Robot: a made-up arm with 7 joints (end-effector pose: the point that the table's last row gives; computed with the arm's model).
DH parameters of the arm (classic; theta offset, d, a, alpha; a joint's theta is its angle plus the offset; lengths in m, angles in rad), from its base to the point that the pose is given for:
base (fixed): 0 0 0 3.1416
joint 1: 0 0.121 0.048 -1.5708
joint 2: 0 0.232 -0.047 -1.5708
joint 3: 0 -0.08 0.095 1.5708
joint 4: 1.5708 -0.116 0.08 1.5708
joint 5: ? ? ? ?
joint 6: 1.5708 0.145 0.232 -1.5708
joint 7: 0 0.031 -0.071 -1.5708
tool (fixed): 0 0.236 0 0
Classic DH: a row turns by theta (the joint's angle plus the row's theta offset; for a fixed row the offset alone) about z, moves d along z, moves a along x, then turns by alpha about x.
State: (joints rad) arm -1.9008 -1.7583 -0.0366 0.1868 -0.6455 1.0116 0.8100
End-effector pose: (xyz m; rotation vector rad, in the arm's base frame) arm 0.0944 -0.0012 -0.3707 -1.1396 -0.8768 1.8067
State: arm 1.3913 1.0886 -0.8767 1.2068 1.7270 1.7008 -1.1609
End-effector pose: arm -0.3706 -0.2805 0.1341 1.0273 -1.0483 0.0137
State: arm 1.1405 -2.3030 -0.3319 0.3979 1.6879 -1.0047 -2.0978
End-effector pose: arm 0.0349 -0.3074 -0.8263 2.3493 1.0194 0.5174
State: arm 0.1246 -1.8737 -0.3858 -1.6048 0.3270 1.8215 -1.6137
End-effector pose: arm -0.1145 -0.3866 0.0563 1.0305 -0.2821 1.2821
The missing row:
joint 5: -1.5708 0.232 0.1 1.5708
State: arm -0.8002 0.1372 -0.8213 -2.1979 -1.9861 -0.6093 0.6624
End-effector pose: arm 0.1286 -0.0532 -0.4241 0.0750 1.3494 2.3076
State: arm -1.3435 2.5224 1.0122 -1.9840 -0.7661 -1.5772 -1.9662
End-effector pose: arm 0.4979 0.5342 -0.3655 -2.3499 0.9530 -0.6164
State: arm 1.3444 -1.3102 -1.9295 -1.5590 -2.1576 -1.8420 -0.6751
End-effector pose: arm -0.0559 0.1982 -0.1739 2.6272 0.0876 1.3627
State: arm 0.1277 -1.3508 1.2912 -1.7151 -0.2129 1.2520 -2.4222
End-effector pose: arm -0.3470 -0.3332 -0.3897 1.6579 -1.5698 0.7047
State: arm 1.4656 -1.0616 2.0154 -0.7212 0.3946 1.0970 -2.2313
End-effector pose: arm -0.0283 0.4624 -0.3343 -0.5993 -2.7449 -0.7051
